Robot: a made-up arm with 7 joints. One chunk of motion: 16 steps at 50 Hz.
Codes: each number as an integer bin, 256 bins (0 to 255) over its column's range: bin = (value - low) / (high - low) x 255, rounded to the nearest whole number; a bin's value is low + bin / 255 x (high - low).
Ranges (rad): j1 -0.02..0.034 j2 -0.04..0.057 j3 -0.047..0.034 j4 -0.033..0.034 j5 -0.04..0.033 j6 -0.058..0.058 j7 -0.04..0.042
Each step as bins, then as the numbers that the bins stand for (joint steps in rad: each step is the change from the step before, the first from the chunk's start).
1 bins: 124 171 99 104 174 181 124
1 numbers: 0.00626 0.02505 -0.01555 -0.00567 0.00981 0.02434 -0.00013
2 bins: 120 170 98 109 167 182 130
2 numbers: 0.00541 0.02467 -0.01587 -0.00436 0.00781 0.02479 0.00180
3 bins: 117 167 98 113 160 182 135
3 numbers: 0.00478 0.02353 -0.01587 -0.00331 0.00580 0.02479 0.00341
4 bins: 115 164 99 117 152 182 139
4 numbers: 0.00435 0.02238 -0.01555 -0.00226 0.00351 0.02479 0.00470
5 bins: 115 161 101 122 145 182 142
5 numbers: 0.00435 0.02124 -0.01492 -0.00095 0.00151 0.02479 0.00566
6 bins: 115 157 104 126 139 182 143
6 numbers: 0.00435 0.01972 -0.01396 0.00011 -0.00021 0.02479 0.00598
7 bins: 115 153 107 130 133 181 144
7 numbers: 0.00435 0.01820 -0.01301 0.00116 -0.00193 0.02434 0.00631
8 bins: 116 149 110 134 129 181 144
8 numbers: 0.00456 0.01668 -0.01206 0.00221 -0.00307 0.02434 0.00631
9 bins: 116 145 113 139 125 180 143
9 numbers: 0.00456 0.01516 -0.01111 0.00352 -0.00422 0.02388 0.00598
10 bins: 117 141 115 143 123 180 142
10 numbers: 0.00478 0.01364 -0.01047 0.00457 -0.00479 0.02388 0.00566
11 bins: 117 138 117 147 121 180 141
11 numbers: 0.00478 0.01249 -0.00984 0.00562 -0.00536 0.02388 0.00534
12 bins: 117 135 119 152 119 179 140
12 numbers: 0.00478 0.01135 -0.00920 0.00694 -0.00593 0.02343 0.00502
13 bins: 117 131 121 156 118 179 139
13 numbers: 0.00478 0.00983 -0.00856 0.00799 -0.00622 0.02343 0.00470
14 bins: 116 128 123 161 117 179 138
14 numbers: 0.00456 0.00869 -0.00793 0.00930 -0.00651 0.02343 0.00438
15 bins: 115 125 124 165 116 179 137
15 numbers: 0.00435 0.00755 -0.00761 0.01035 -0.00679 0.02343 0.00405
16 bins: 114 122 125 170 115 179 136
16 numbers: 0.00414 0.00641 -0.00729 0.01167 -0.00708 0.02343 0.00373
